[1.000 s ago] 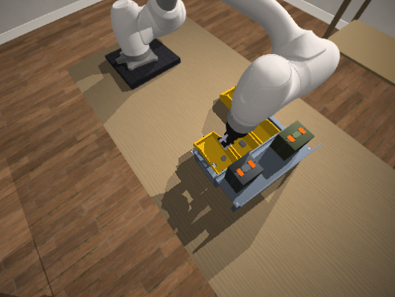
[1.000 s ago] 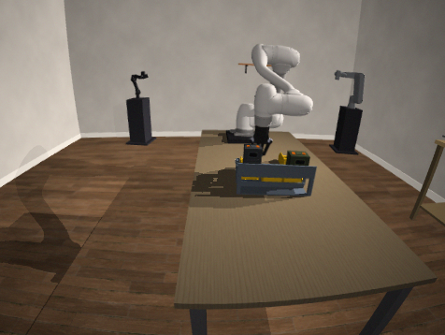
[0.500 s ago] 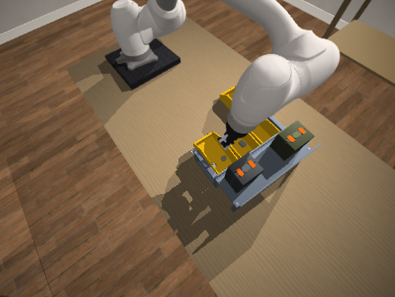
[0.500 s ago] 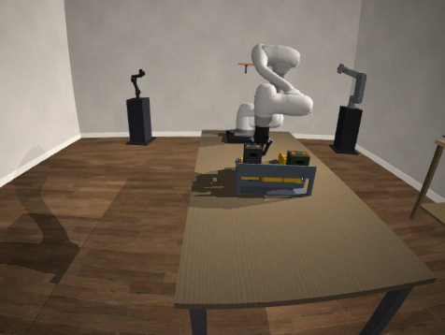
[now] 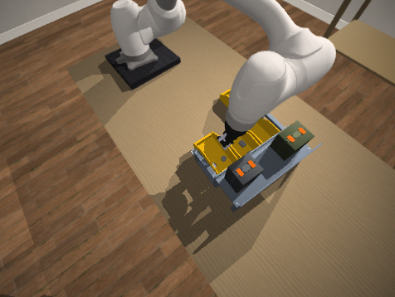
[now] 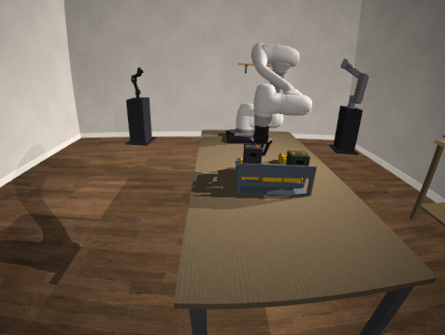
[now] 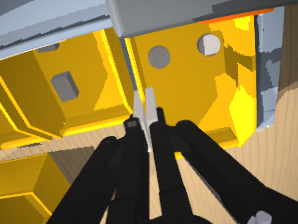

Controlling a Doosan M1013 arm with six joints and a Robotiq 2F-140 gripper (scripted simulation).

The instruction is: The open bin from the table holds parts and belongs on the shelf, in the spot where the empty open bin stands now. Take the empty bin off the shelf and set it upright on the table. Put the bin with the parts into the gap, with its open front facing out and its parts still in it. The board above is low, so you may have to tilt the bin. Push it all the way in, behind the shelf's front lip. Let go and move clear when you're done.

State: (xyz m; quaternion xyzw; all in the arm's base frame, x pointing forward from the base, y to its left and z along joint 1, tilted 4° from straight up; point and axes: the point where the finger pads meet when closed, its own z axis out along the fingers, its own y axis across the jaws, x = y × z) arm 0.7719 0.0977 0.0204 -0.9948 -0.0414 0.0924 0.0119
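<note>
My hand is 50 mm past the shelf lip, 60 mm to the right of it and 80 mm above it. Also, from my hand: dark grey box 140 mm ahead, 40 mm to the right, 70 mm above; then green box 130 mm ahead, 190 mm to the left, 60 mm above.
</note>
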